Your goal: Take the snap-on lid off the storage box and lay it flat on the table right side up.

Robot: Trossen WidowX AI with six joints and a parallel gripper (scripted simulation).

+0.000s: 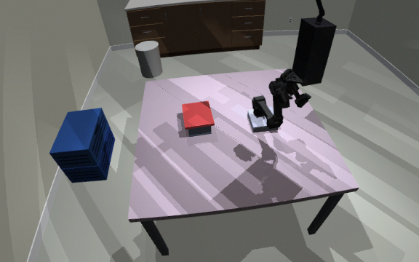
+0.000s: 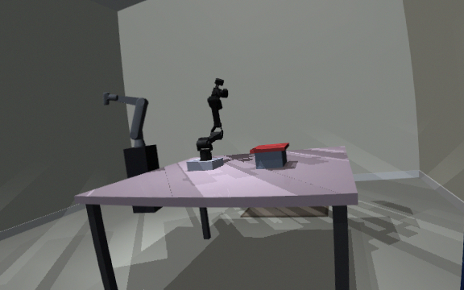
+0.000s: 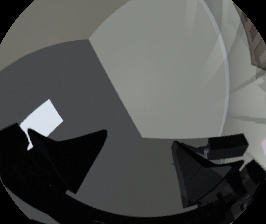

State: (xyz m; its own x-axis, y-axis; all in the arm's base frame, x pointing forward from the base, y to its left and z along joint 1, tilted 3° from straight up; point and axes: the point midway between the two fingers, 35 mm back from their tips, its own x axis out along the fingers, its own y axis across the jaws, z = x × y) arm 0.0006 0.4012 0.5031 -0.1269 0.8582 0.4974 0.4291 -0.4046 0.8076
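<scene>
My gripper tip is now 520 mm to the left of the red lid, 460 mm above it and 390 mm short of it. From my gripper tip the other things lie so: grey storage box 520 mm to the right, 510 mm below, 390 mm ahead.
</scene>
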